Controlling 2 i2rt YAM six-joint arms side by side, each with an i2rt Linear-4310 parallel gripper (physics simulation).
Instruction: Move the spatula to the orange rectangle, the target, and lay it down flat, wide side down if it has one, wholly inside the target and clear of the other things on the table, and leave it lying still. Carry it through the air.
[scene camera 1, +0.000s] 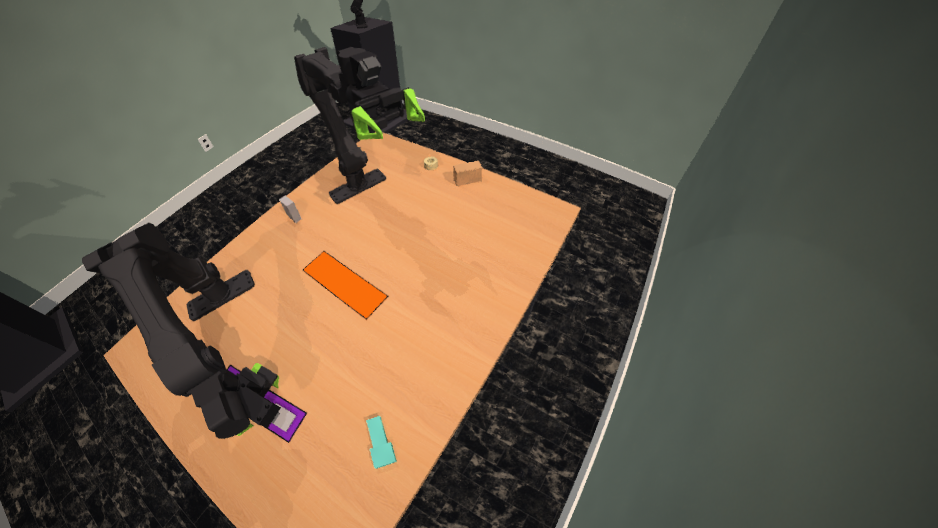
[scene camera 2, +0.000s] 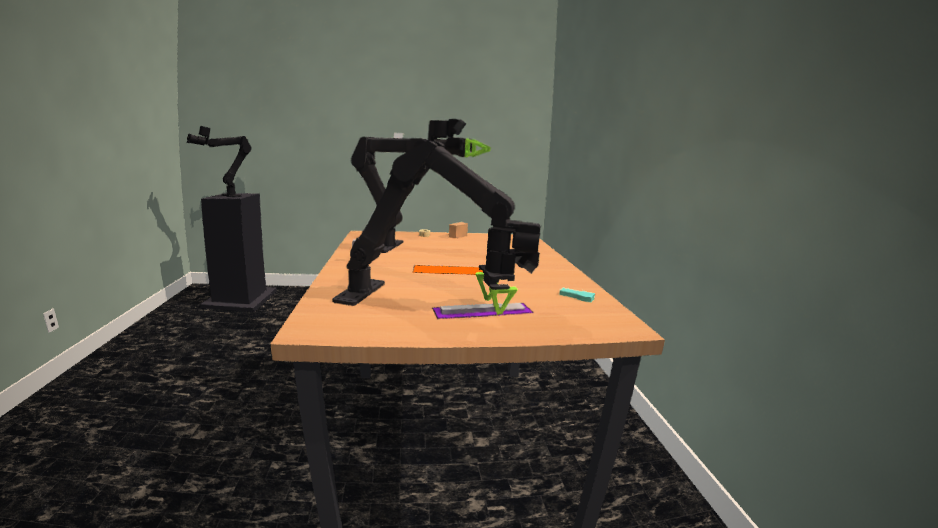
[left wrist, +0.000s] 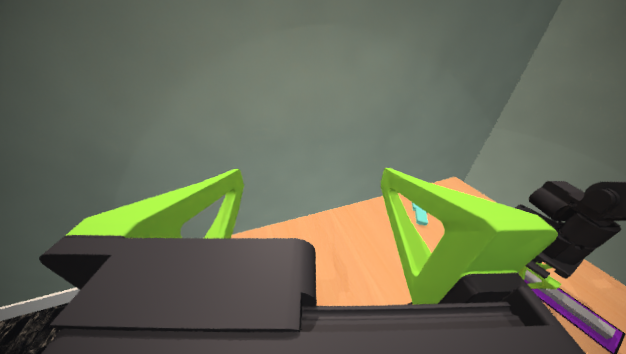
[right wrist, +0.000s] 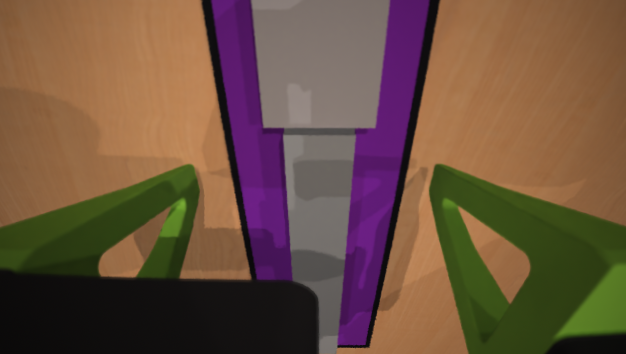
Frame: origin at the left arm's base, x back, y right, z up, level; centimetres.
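Seen in the pictures: left gripper, between the fingertips: (scene camera 1: 403, 126) (scene camera 2: 488, 148) (left wrist: 312, 176); right gripper, between the fingertips: (scene camera 2: 493, 306) (left wrist: 530, 276) (right wrist: 314, 177); left arm's base, origin of its link: (scene camera 1: 358, 186) (scene camera 2: 387, 246); right arm's base, origin of its link: (scene camera 1: 221, 295) (scene camera 2: 360, 292).
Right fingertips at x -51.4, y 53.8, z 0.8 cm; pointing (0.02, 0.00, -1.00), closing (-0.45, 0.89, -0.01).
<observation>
Offsets run from my right fingertips to a thing's top centre. "*": to the spot under its first point.
The grey spatula {dx +2.4, dy +1.4, dz +0.6 cm} (scene camera 1: 284, 418) (scene camera 2: 462, 309) (left wrist: 582, 311) (right wrist: 320, 65) lies flat on the purple rectangle (scene camera 1: 299, 415) (scene camera 2: 452, 316) (right wrist: 239, 100). Its wide part is at the top of the right wrist view, its narrow handle below, partly hidden by the gripper body. My right gripper (scene camera 1: 254, 403) (scene camera 2: 493, 304) (right wrist: 314, 177) is open and low over it, with one finger on each side of the handle and nothing held. My left gripper (scene camera 1: 401, 128) (scene camera 2: 489, 148) (left wrist: 312, 176) is open and empty, high above the table. The orange rectangle {* dx +17.4, dy -31.5, dz -0.7 cm} (scene camera 1: 345, 284) (scene camera 2: 446, 269) lies bare on the table.
A teal paddle-shaped object {dx -22.3, dy -17.7, dz +0.7 cm} (scene camera 1: 380, 442) (scene camera 2: 577, 294) (left wrist: 421, 216) lies right of the purple rectangle in scene camera 1. A grey block {dx +52.2, dy -30.0, dz +6.8 cm} (scene camera 1: 290, 209) stands near the left arm's base. A pale ring {dx +44.0, dy -80.1, dz +1.7 cm} (scene camera 1: 430, 162) (scene camera 2: 424, 232) and a tan block {dx +29.4, dy -85.2, dz +5.2 cm} (scene camera 1: 467, 173) (scene camera 2: 458, 230) are at the far end.
</observation>
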